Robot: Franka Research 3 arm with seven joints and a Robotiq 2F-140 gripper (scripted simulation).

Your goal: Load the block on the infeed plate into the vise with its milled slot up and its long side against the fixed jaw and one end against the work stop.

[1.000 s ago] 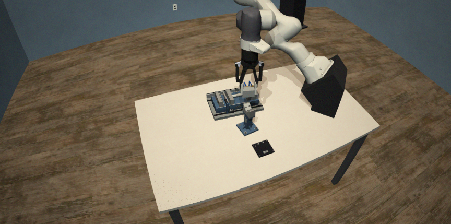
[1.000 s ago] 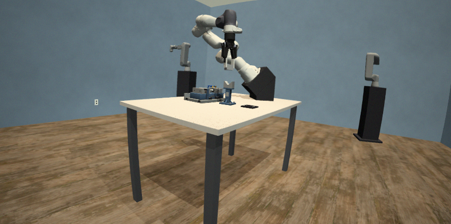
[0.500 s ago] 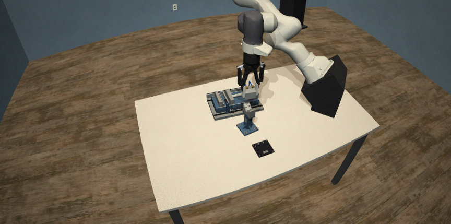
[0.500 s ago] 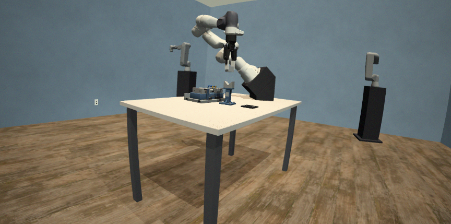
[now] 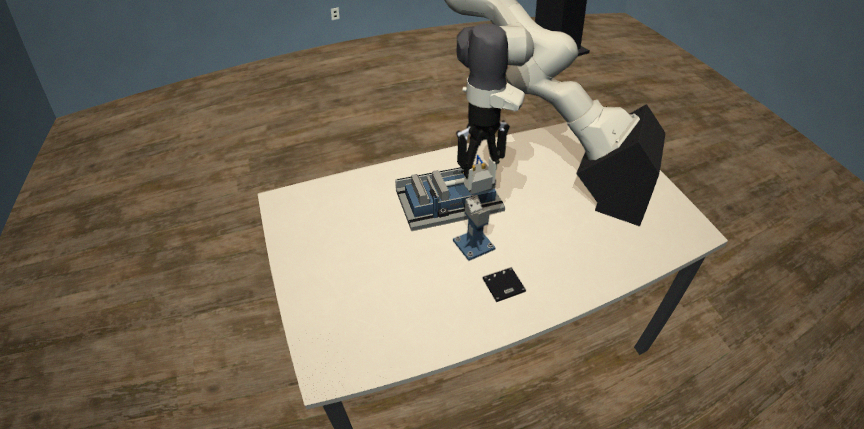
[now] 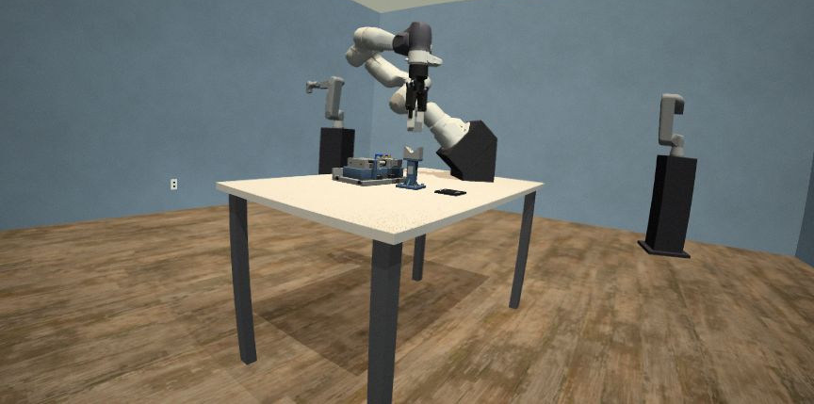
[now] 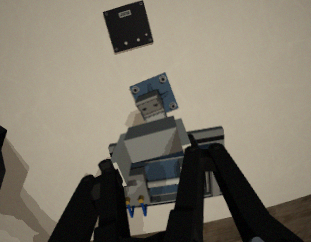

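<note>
My hand is 3 cm above the part and 1 cm to the left of it. Also, from my hand: black infeed plate 26 cm below, 17 cm to the left, 2 cm ahead; then vise 23 cm below, 19 cm to the right, 5 cm behind; then air cylinder 19 cm below, 16 cm to the right, 14 cm behind.
</note>
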